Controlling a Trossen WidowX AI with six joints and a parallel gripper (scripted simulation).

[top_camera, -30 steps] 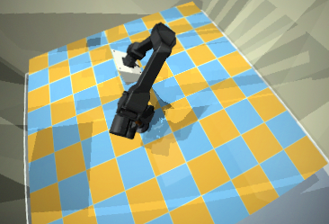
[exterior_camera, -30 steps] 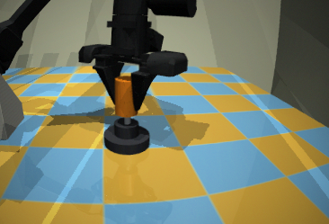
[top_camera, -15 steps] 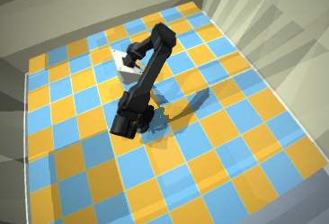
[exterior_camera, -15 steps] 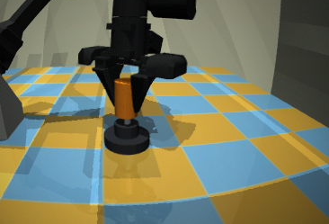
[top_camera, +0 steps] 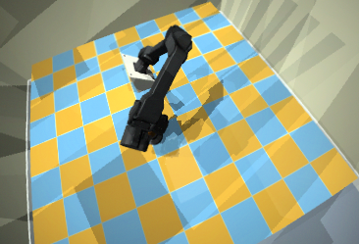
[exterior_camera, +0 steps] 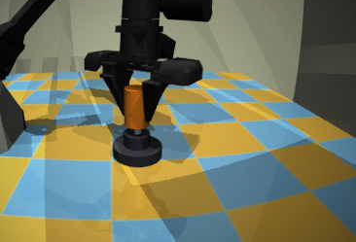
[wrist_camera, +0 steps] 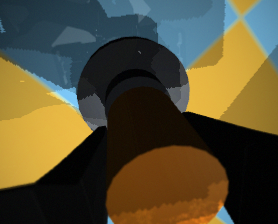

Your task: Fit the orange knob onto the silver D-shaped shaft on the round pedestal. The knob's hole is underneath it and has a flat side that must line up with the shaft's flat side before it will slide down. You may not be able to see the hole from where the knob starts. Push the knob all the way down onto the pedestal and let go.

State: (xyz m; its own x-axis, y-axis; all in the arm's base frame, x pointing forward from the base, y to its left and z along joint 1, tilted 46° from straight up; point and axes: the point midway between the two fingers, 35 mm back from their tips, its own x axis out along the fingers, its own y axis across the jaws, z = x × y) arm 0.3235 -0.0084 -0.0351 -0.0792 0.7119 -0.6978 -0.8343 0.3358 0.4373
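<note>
My gripper tip is 30 mm below the orange knob. The rest, counted from my gripper tip: round pedestal 40 mm below.
</note>
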